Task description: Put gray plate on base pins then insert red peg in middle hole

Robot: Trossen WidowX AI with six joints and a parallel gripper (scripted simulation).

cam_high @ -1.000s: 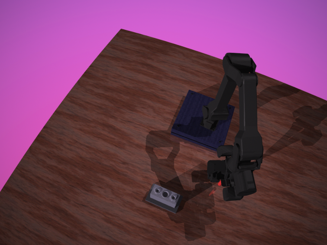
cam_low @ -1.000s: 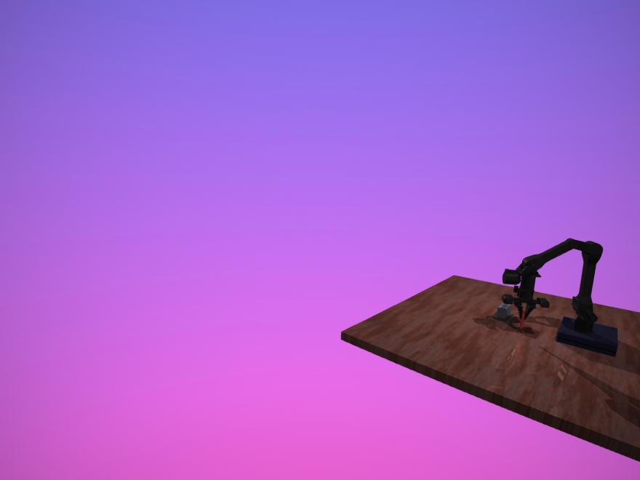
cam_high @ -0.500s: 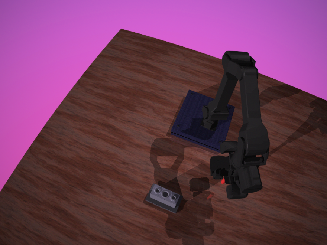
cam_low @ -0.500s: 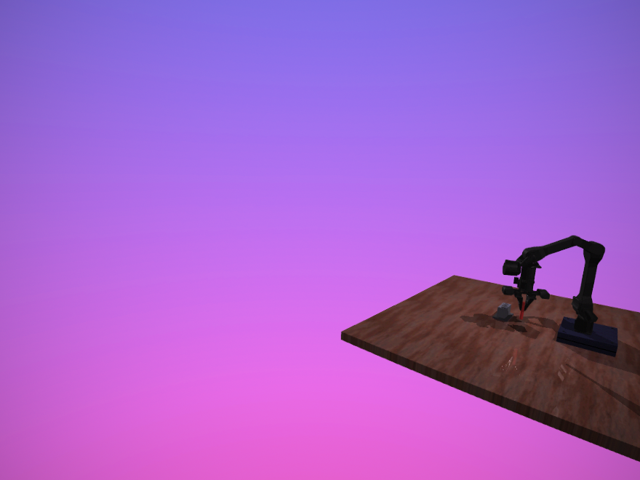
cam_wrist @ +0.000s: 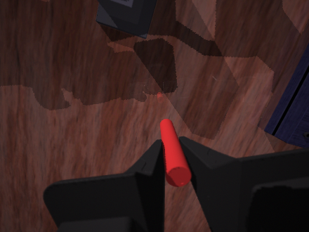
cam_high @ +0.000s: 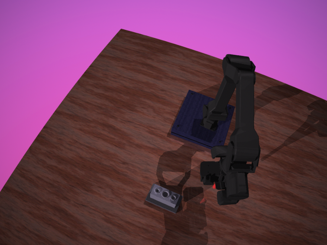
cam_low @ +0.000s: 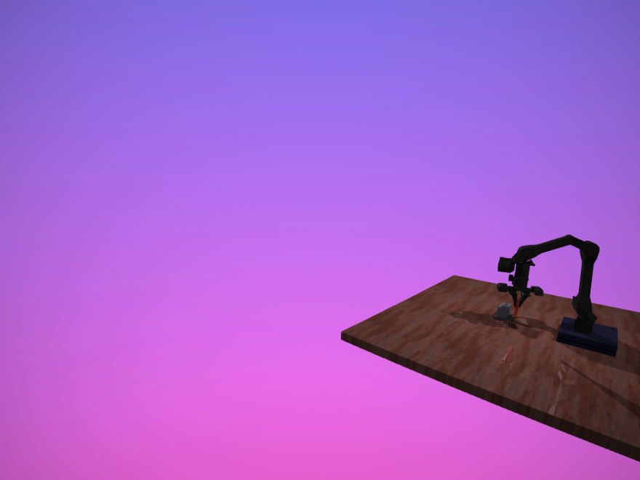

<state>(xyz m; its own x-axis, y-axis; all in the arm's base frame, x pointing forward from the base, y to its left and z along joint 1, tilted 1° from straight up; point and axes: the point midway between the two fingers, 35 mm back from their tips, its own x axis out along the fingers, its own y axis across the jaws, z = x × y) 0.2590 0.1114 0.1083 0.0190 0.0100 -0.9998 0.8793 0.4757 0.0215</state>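
My gripper tip is now 9 cm short of the gray plate, 14 cm to the left of it and 7 cm above it. Round my gripper tip: red peg right at my gripper tip.
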